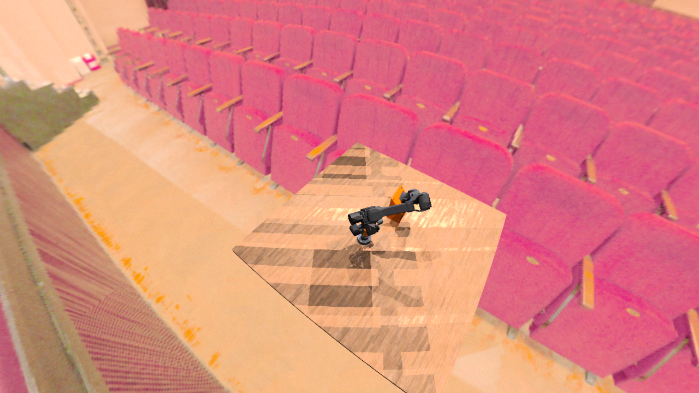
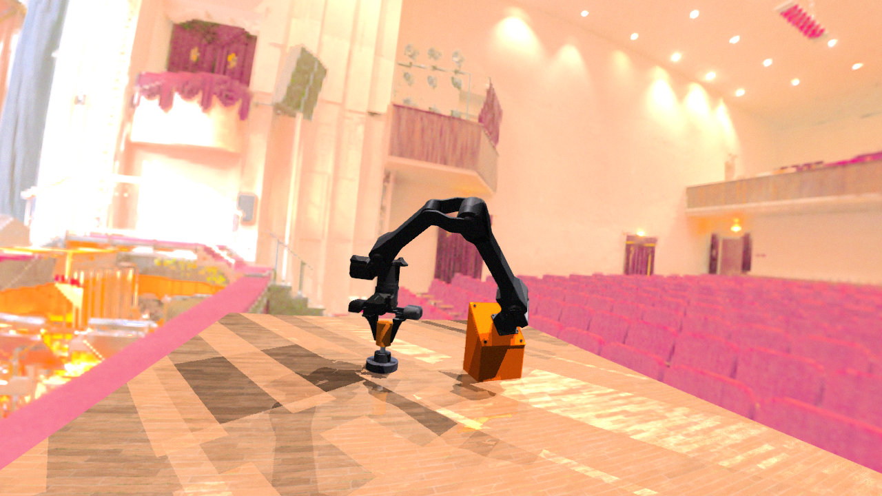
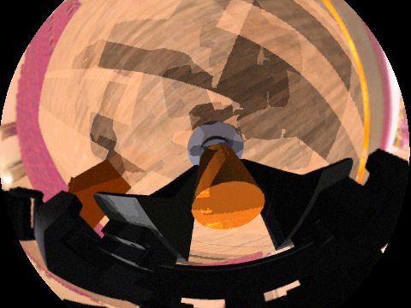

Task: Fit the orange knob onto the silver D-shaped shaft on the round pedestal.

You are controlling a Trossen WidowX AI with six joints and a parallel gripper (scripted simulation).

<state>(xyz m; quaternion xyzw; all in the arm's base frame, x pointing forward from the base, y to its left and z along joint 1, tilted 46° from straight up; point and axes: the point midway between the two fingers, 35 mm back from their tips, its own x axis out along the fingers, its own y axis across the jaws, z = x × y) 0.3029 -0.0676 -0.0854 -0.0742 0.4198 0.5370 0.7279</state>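
The orange knob lies 3 cm above my gripper tip. From my gripper tip the other things lie so: round pedestal (4 cm below).
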